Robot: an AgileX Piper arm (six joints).
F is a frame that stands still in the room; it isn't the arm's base.
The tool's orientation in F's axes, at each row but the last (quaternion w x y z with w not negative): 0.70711, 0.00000, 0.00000, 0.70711; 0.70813, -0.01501, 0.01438, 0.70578; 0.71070, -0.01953, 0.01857, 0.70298; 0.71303, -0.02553, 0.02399, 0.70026; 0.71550, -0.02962, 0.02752, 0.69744; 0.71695, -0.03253, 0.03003, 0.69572; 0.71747, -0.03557, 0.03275, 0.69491; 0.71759, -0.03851, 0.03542, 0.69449; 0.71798, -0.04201, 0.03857, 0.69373; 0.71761, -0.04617, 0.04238, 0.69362
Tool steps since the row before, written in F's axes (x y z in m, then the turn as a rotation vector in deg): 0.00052, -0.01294, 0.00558, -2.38, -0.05, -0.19; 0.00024, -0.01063, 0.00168, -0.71, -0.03, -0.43; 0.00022, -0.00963, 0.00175, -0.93, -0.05, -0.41; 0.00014, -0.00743, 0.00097, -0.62, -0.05, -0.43; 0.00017, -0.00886, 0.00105, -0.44, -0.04, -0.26; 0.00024, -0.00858, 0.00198, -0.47, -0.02, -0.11; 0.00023, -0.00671, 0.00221, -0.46, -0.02, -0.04; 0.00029, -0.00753, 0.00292, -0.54, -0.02, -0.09; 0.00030, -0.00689, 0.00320, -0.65, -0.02, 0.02; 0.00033, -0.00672, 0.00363, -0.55, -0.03, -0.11
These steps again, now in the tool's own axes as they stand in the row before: -0.01294, -0.00052, 0.00558, -0.05, 2.38, -0.19; -0.01069, -0.00028, 0.00124, -0.01, 0.71, -0.43; -0.00971, -0.00033, 0.00123, -0.04, 0.93, -0.41; -0.00748, -0.00028, 0.00045, -0.03, 0.62, -0.43; -0.00891, -0.00040, 0.00033, -0.03, 0.44, -0.26; -0.00871, -0.00051, 0.00121, -0.02, 0.47, -0.11; -0.00688, -0.00045, 0.00155, -0.03, 0.46, -0.04; -0.00778, -0.00055, 0.00212, -0.03, 0.54, -0.09; -0.00719, -0.00056, 0.00239, -0.04, 0.65, 0.02; -0.00711, -0.00058, 0.00276, -0.03, 0.55, -0.11
